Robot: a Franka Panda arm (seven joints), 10 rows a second.
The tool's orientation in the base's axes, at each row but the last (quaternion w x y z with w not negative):
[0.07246, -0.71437, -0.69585, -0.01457]
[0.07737, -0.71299, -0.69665, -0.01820]
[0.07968, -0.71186, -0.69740, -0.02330]
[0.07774, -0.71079, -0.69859, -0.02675]
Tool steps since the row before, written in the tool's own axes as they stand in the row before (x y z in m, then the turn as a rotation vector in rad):
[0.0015, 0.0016, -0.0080, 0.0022, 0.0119, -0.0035]
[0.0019, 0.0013, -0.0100, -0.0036, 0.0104, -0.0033]
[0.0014, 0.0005, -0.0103, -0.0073, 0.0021, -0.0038]
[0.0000, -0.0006, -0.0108, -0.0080, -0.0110, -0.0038]
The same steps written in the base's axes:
[0.0023, 0.0005, 0.0080, 0.0122, 0.0015, 0.0027]
[0.0022, 0.0005, 0.0100, 0.0105, -0.0042, 0.0019]
[0.0013, -0.0001, 0.0103, 0.0022, -0.0078, 0.0025]
[0.0002, -0.0016, 0.0107, -0.0109, -0.0083, 0.0034]

